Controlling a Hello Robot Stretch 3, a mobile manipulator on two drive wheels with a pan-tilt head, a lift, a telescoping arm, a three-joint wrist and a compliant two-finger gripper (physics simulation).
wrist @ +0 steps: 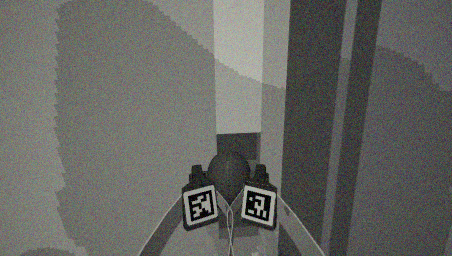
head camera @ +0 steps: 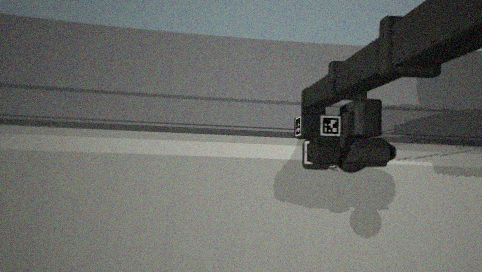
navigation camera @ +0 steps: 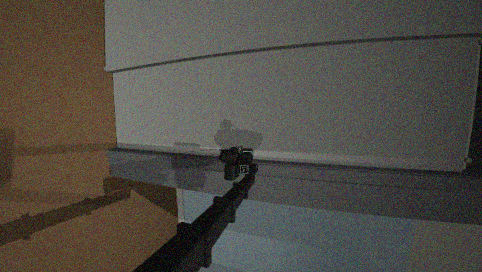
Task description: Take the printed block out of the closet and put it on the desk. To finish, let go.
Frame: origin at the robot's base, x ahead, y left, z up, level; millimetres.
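Seen in the pictures: gripper, fingertip midpoint: (navigation camera: 241, 150).
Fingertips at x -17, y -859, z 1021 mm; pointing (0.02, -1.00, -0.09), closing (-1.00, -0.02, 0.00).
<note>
A point is followed by its place in that frame.
My gripper (wrist: 229, 170) @[y -859, x -17, z 1021 mm] (head camera: 324, 156) @[y -859, x -17, z 1021 mm] (navigation camera: 245, 156) @[y -859, x -17, z 1021 mm] points down over a pale strip at the closet front. In the wrist view its two dark round fingertips meet with no gap, and no thing shows between them. A dark squarish shape (wrist: 238, 145) lies on the strip just beyond the fingertips and runs partly behind them. It may be the printed block, but no print can be made out. The closet (head camera: 150, 210) @[y -840, x 111, z 1409 mm] (navigation camera: 300, 110) @[y -829, x 204, z 1330 mm] shows as broad grey panels. In the head and navigation views the gripper hides the place below its fingers. No desk can be made out.
The telescoping arm (head camera: 400, 47) @[y -325, x -96, z 1151 mm] (navigation camera: 200, 220) @[y -255, x -84, z 1124 mm] reaches to the gripper. Dark grooves (wrist: 312, 125) run along the strip's right side in the wrist view. A brown wall or floor area (navigation camera: 50, 75) @[y -462, x 367, z 0 mm] is at the left in the navigation view. Shadows of the arm fall on the grey panel.
</note>
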